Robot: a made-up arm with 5 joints. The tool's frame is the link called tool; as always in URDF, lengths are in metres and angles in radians.
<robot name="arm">
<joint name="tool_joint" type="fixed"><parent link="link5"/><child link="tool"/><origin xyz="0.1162 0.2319 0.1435" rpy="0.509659 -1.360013 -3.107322"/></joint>
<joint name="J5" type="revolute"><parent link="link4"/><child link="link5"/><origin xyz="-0.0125 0.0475 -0.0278" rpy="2.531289 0.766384 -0.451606"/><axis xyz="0 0 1"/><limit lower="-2.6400" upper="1.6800"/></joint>
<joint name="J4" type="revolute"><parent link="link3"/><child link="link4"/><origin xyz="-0.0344 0.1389 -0.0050" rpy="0.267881 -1.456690 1.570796"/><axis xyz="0 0 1"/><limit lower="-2.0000" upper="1.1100"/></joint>
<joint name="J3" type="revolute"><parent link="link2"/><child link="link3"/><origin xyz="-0.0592 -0.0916 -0.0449" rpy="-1.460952 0.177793 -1.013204"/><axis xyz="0 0 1"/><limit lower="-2.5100" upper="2.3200"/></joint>
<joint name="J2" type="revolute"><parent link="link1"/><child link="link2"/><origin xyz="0.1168 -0.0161 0.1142" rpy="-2.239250 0.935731 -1.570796"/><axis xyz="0 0 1"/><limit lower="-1.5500" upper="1.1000"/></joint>
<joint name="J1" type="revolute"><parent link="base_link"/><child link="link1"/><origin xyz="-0.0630 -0.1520 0.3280" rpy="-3.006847 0.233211 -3.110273"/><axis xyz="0 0 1"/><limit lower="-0.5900" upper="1.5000"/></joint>
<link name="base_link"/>
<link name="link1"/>
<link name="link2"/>
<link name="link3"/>
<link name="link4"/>
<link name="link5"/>
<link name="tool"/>
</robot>
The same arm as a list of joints. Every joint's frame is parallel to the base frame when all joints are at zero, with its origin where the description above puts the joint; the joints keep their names.
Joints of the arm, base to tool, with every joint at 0 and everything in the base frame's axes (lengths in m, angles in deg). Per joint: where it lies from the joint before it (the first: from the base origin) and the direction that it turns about. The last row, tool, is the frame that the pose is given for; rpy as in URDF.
J1: origin -0.063 -0.152 0.328 axis 0.233102 -0.127101 -0.96411
J2: origin -0.087 -0.034 -0.135 axis -0.848866 0.517479 0.107896
J3: origin 0.004 -0.059 -0.1021 axis +z
J4: origin 0.142 -0.018 -0.005 axis -0.989081 0.098298 0.109798
J5: origin 0.031 0.045 -0.014 axis 0.475704 -0.292902 -0.829406
tool: origin 0.036 -0.29 -0.05 rpy 29.39 68.11 -31.55
Joint limits (deg, base to tool): -33.8..85.94 -88.81..63.03 -143.81..132.93 -114.59..63.6 -151.26..96.26

